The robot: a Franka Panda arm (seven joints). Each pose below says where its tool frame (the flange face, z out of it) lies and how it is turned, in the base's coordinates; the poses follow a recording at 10 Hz.
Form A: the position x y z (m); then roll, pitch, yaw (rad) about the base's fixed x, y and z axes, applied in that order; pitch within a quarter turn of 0, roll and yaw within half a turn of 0.
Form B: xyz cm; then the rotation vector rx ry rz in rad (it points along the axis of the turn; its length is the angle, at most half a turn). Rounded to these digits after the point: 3 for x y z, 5 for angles.
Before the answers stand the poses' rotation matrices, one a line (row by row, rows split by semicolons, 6 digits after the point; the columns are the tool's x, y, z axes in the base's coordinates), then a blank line. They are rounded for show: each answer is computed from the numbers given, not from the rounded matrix.
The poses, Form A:
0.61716 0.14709 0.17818 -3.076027 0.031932 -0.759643
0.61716 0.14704 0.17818 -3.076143 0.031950 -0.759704
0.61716 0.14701 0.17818 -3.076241 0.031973 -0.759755
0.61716 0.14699 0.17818 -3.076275 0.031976 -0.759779
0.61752 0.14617 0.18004 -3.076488 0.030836 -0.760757
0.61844 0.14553 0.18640 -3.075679 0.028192 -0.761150
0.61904 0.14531 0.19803 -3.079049 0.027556 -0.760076
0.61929 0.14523 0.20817 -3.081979 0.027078 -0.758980
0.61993 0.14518 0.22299 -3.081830 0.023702 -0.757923
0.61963 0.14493 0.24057 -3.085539 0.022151 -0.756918
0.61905 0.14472 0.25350 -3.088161 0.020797 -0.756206
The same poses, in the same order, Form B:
0.724712 -0.688700 0.022021; -0.688312 -0.722083 0.069446; -0.031927 -0.065485 -0.997343
0.724670 -0.688747 0.021932; -0.688355 -0.722049 0.069373; -0.031945 -0.065370 -0.997350
0.724634 -0.688787 0.021851; -0.688392 -0.722019 0.069317; -0.031968 -0.065272 -0.997355
0.724618 -0.688805 0.021827; -0.688409 -0.722005 0.069294; -0.031971 -0.065238 -0.997357
0.723970 -0.689462 0.022572; -0.689142 -0.721397 0.068335; -0.030831 -0.065028 -0.997407
0.723756 -0.689601 0.025066; -0.689480 -0.721190 0.067091; -0.028188 -0.065840 -0.997432
0.724508 -0.688878 0.023132; -0.688715 -0.722180 0.064247; -0.027553 -0.062479 -0.997666
0.725272 -0.688130 0.021392; -0.687929 -0.723139 0.061826; -0.027075 -0.059557 -0.997858
0.726061 -0.687215 0.023876; -0.687221 -0.723996 0.059640; -0.023700 -0.059710 -0.997934
0.726777 -0.686508 0.022395; -0.686516 -0.724962 0.055913; -0.022149 -0.056011 -0.998184
0.727287 -0.685995 0.021540; -0.686018 -0.725644 0.053099; -0.020796 -0.053395 -0.998357

61.716 14.709 17.818 -2.84955 1.13929 0.00820
61.716 14.704 17.818 -2.84961 1.13941 0.00828
61.716 14.701 17.818 -2.84966 1.13951 0.00837
61.716 14.699 17.818 -2.84967 1.13956 0.00839
61.752 14.617 18.004 -2.84971 1.14112 0.00684
61.844 14.553 18.640 -2.84975 1.14166 0.00258
61.904 14.531 19.803 -2.85352 1.14129 0.00366
61.929 14.523 20.817 -2.85687 1.14072 0.00471
61.993 14.518 22.299 -2.85857 1.13948 -0.00015
61.963 14.493 24.057 -2.86292 1.13940 -0.00020
61.905 14.472 25.350 -2.86609 1.13938 -0.00062

